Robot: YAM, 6 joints.
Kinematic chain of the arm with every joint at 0, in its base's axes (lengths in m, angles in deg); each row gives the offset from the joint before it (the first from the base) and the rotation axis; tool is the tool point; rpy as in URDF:
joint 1: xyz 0 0 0.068 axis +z
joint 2: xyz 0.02 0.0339 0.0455 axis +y
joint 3: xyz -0.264 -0.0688 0 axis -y
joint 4: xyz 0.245 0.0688 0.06 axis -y
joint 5: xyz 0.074 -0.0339 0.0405 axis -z
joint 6: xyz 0.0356 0 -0.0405 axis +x
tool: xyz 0 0 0 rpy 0 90 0
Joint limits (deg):
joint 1: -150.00..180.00
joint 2: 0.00..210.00
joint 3: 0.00..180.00
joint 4: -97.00..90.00
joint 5: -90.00..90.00
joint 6: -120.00..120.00
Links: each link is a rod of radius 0.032 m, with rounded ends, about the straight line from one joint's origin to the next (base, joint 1, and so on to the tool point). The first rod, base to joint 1, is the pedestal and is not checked.
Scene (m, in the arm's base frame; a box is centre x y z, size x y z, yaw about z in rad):
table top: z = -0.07
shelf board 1: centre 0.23 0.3 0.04 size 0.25 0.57 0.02 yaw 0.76
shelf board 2: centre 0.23 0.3 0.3 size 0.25 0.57 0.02 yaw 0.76
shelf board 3: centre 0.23 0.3 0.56 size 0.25 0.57 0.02 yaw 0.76
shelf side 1: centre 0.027 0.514 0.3 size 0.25 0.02 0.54 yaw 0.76
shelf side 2: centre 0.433 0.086 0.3 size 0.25 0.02 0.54 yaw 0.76
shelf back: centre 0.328 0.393 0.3 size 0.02 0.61 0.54 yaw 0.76
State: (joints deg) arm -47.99 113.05 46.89 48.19 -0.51 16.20
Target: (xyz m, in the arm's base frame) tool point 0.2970 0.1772 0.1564
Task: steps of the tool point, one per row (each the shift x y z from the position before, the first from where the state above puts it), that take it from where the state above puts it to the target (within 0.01 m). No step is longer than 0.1 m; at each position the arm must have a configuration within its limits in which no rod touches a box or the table.
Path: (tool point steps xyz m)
1: 0.0193 0.0869 0.0315
2: -0.0073 0.0823 0.0190
3: -0.0279 0.0696 0.0063
4: -0.0404 0.0523 -0.0060
5: -0.0444 0.0343 -0.0172
6: 0.0353 0.0231 0.0191
7: 0.0380 0.0307 0.0070
8: 0.0369 0.0378 -0.0062
9: 0.0319 0.0435 -0.0199

